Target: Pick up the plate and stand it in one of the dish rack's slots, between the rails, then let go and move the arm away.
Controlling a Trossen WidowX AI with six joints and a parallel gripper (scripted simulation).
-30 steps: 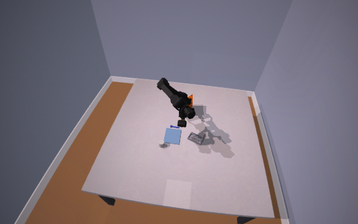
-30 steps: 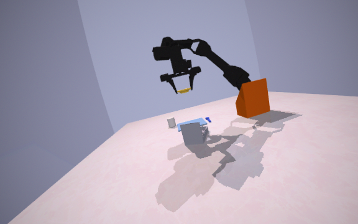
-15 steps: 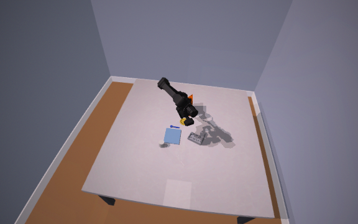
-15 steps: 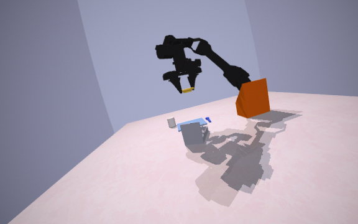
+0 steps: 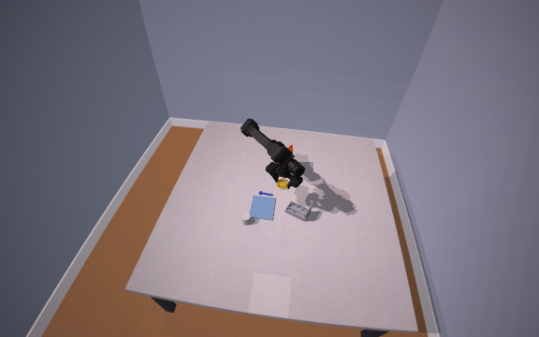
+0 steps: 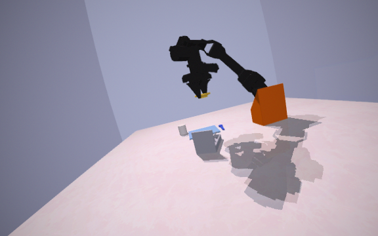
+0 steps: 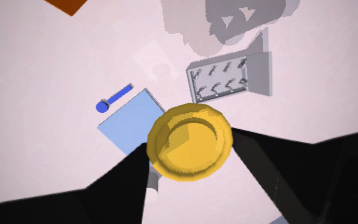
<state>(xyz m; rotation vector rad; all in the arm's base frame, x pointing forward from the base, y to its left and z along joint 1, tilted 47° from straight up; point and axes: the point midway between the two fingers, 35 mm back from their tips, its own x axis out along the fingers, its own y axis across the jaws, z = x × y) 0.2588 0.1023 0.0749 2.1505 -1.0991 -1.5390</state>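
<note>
My gripper tip is 20 mm short of the grey dish rack, 100 mm to the right of it and 160 mm above it. Also, from my gripper tip: yellow plate 10 mm above; blue spoon 70 mm behind, 110 mm to the right, 180 mm below.
</note>
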